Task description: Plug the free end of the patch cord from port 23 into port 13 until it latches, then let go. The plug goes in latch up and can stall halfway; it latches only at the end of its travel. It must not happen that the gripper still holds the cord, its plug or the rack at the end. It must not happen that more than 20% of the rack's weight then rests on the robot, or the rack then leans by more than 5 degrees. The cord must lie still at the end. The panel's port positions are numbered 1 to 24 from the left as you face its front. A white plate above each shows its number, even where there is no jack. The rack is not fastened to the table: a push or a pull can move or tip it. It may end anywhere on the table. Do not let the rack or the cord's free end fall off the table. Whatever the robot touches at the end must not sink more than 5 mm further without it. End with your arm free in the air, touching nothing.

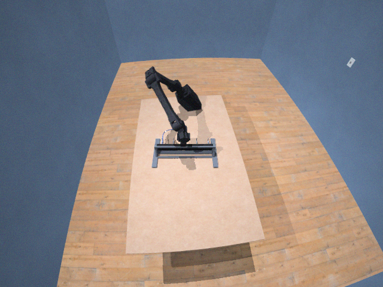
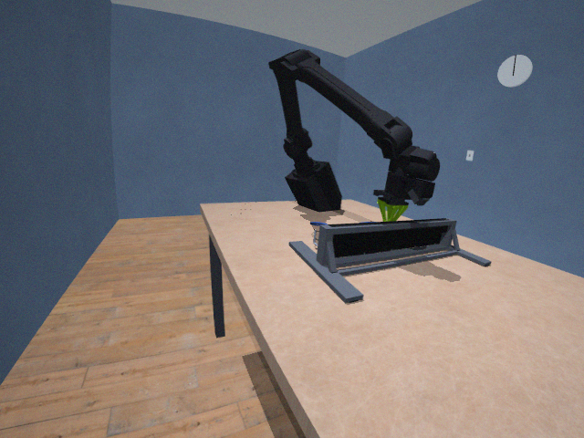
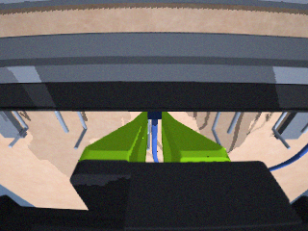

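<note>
The plug lies 20 mm ahead of my hand.
</note>
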